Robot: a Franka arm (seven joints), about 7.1 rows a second.
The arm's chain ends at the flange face. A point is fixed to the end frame.
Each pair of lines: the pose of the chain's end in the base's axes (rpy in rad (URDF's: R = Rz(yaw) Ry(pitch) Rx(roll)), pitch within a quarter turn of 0, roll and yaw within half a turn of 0; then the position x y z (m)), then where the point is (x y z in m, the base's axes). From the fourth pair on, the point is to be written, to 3 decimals.
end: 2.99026 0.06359 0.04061 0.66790 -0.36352 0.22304
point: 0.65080 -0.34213 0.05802
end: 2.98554 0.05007 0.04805 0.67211 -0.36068 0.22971
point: 0.65711 -0.34009 0.06438
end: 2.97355 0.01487 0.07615 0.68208 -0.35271 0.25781
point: 0.67247 -0.33409 0.09185
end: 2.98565 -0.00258 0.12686 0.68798 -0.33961 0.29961
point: 0.680 -0.319 0.134
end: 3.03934 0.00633 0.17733 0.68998 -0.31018 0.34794
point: 0.678 -0.282 0.184
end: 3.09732 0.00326 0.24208 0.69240 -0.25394 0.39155
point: 0.677 -0.217 0.229
